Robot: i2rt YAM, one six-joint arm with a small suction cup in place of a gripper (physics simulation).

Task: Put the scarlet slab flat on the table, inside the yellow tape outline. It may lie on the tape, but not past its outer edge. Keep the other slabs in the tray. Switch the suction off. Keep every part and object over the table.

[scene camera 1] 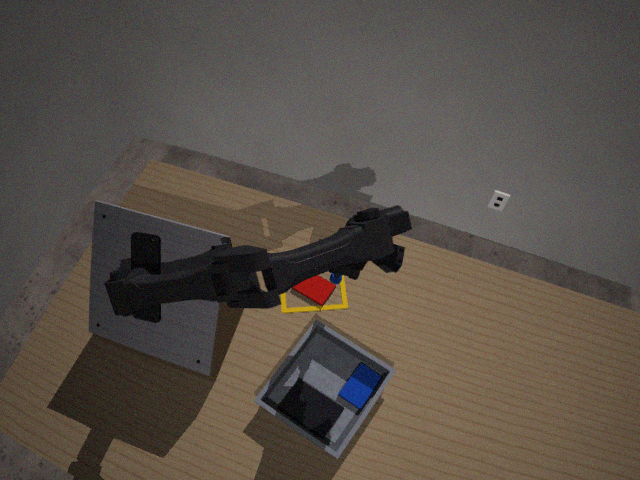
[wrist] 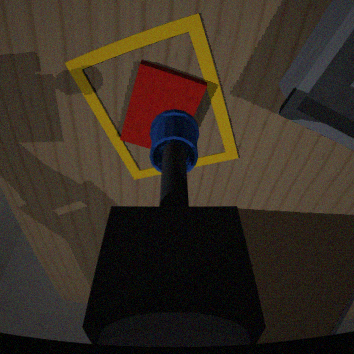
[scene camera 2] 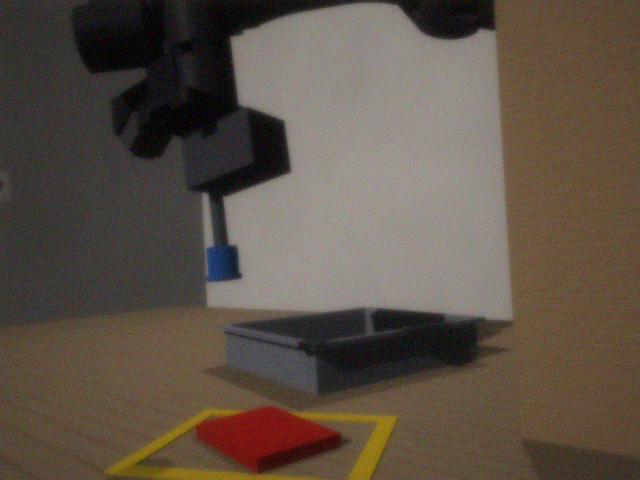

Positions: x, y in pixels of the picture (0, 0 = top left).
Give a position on a scarlet slab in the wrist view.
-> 156, 88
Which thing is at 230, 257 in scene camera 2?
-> My suction cup.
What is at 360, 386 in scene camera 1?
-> A blue slab.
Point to a scarlet slab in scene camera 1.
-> At 316, 288
